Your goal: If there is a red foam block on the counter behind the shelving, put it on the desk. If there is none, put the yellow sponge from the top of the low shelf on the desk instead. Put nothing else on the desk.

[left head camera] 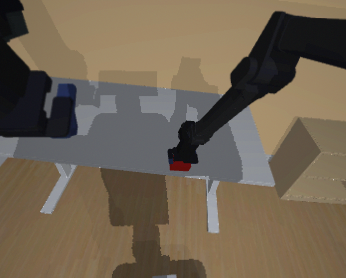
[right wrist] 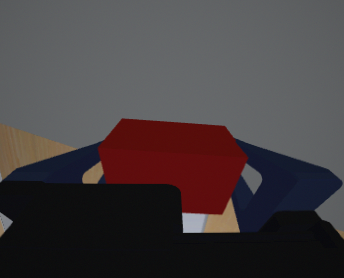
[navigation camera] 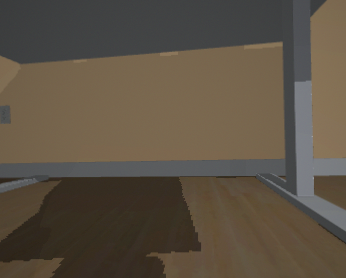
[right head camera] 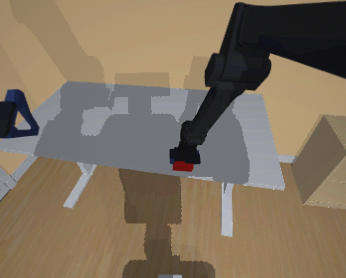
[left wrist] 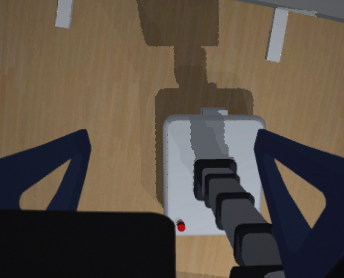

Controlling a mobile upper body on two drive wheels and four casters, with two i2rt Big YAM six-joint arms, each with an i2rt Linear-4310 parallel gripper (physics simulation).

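Frame: origin at the left arm's base, x ahead, y down, z left, level; centimetres.
Seen in the pictures: left gripper, fingertip midpoint: [left head camera: 42, 130] [right head camera: 10, 131] [left wrist: 172, 138]; right gripper, fingertip midpoint: [left head camera: 178, 162] [right wrist: 172, 139] [right head camera: 182, 163].
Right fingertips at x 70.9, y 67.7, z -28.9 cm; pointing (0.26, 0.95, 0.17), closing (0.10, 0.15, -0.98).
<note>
Offsets run from my right fingertips to a thing's top centre. "*": to the spot under its first point. Level surfaces: height alone.
The red foam block {dx -1.6, dy -5.4, dz -0.4 cm} [left head camera: 180, 166] [right head camera: 183, 166] [right wrist: 172, 160] is between the fingers of my right gripper [left head camera: 180, 161] [right head camera: 184, 161], which is shut on it. Block and gripper are over the near edge of the desk {dy +1.3 cm} [left head camera: 257, 160] [right head camera: 267, 165], whose grey top also shows beyond the block in the right wrist view; whether the block touches the top I cannot tell. My left gripper [left wrist: 172, 138] is open, with its fingers wide apart and no object between them, above the robot's base. The yellow sponge, the counter and the low shelf do not show.
A light wooden cabinet {* dx +25.7, dy +31.5, dz -96.7 cm} [left head camera: 300, 160] [right head camera: 325, 165] stands on the floor at the right of the desk. White desk legs [left head camera: 212, 210] [right head camera: 227, 210] [navigation camera: 302, 135] stand under the top. A wall rises behind the desk. The robot's white base [left wrist: 182, 150] shows below the left gripper.
</note>
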